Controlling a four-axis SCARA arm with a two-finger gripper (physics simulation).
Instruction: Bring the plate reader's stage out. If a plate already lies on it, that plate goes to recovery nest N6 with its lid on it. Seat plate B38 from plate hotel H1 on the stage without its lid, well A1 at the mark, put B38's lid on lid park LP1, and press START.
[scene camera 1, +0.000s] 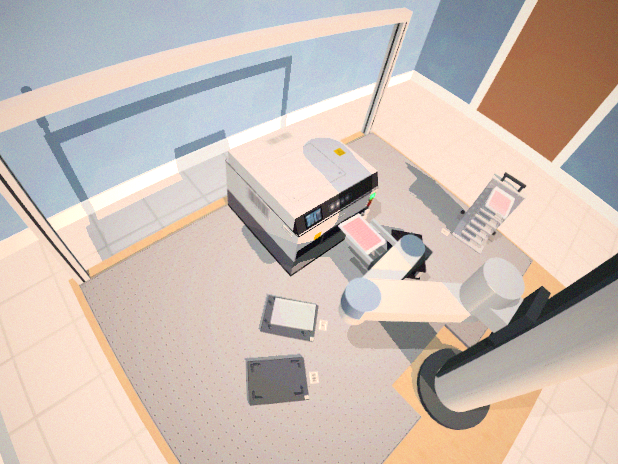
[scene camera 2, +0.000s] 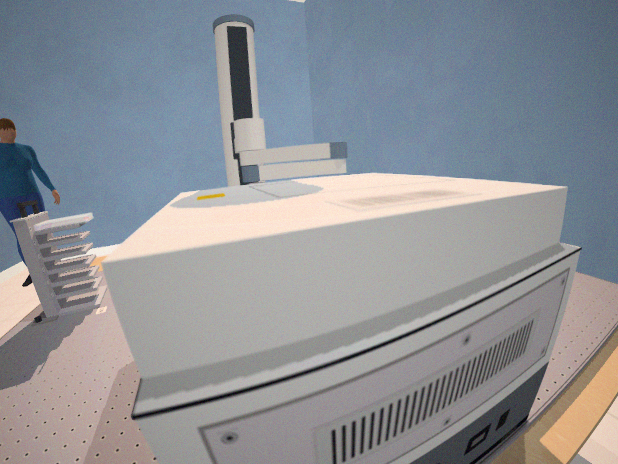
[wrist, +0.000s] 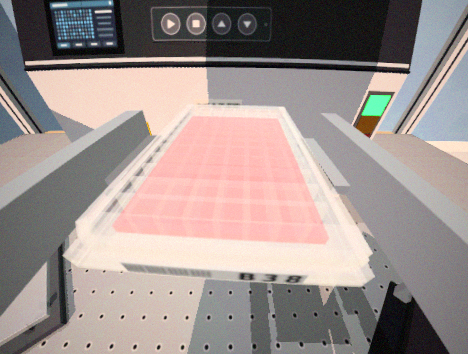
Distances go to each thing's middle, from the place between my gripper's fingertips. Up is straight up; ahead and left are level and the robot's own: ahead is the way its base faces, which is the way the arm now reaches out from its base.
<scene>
The dark lid pad (scene camera 1: 301, 334) lies 28 cm to the left of my hand, 19 cm below it and 4 cm behind it.
</scene>
